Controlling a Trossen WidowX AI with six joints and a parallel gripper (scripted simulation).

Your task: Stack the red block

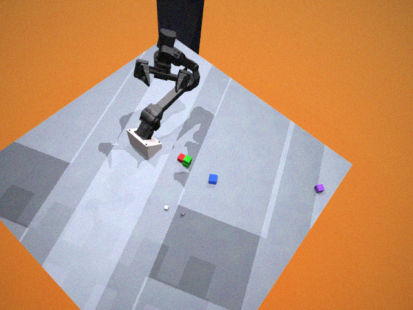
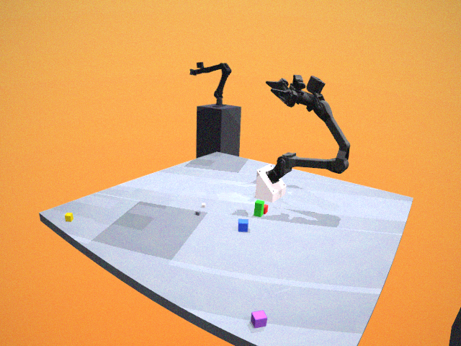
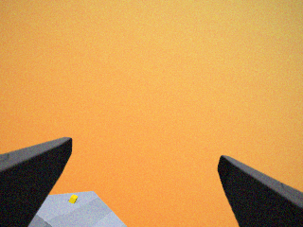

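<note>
My gripper tip is now 500 mm above the red block, 60 mm short of it and 50 mm to the right of it. Also, from my gripper tip: dark cube: 510 mm below, 250 mm ahead, 140 mm to the right; then white cube: 510 mm below, 180 mm ahead, 170 mm to the right; then blue cube: 500 mm below, 240 mm ahead, 70 mm to the left.
</note>
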